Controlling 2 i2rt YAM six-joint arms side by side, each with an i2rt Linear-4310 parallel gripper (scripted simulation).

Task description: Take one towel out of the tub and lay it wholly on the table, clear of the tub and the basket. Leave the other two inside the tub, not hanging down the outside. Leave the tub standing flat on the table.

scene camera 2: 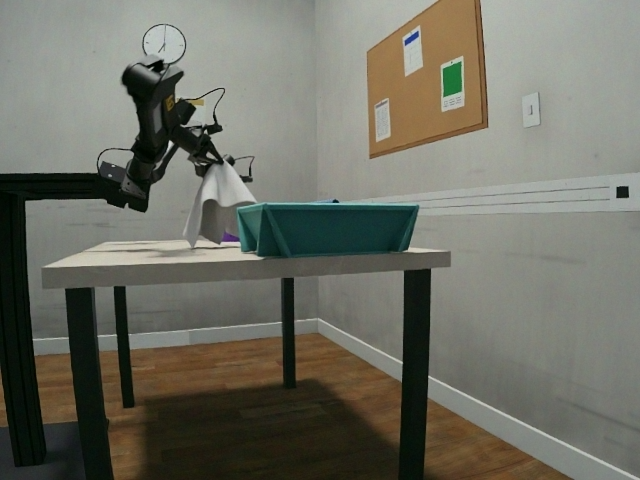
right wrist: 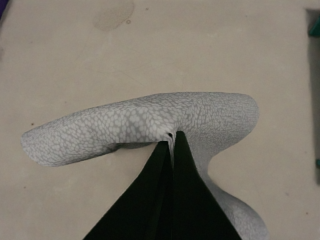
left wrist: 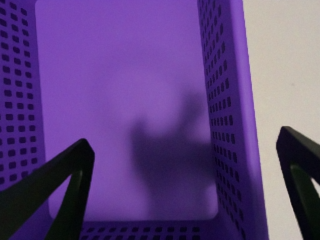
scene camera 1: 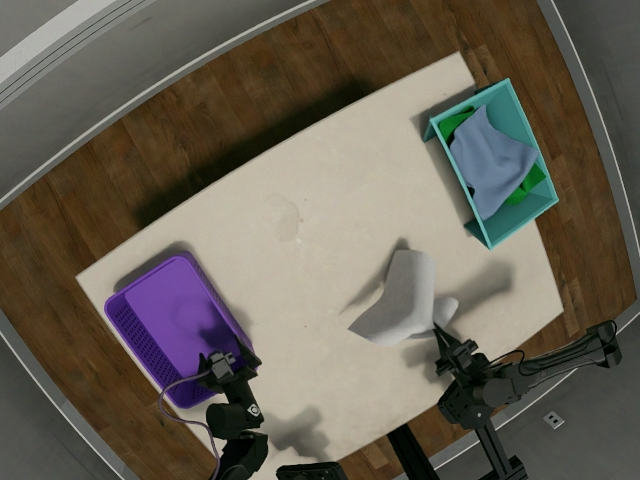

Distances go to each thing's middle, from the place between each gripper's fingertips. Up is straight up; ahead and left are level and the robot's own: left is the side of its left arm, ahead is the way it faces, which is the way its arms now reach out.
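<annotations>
As for the purple basket (scene camera 1: 166,320), my left hand is 100 mm above it, 80 mm to the right of it and 50 mm short of it. The teal tub (scene camera 2: 286,230) is 100 mm below my left hand, 810 mm to the right of it and 10 mm ahead of it.
My right gripper (scene camera 2: 223,163) is 21 cm above the teal tub, 18 cm short of it and 38 cm to the left of it. From my right hand, the purple basket is 21 cm below, 22 cm ahead and 51 cm to the left.
</annotations>
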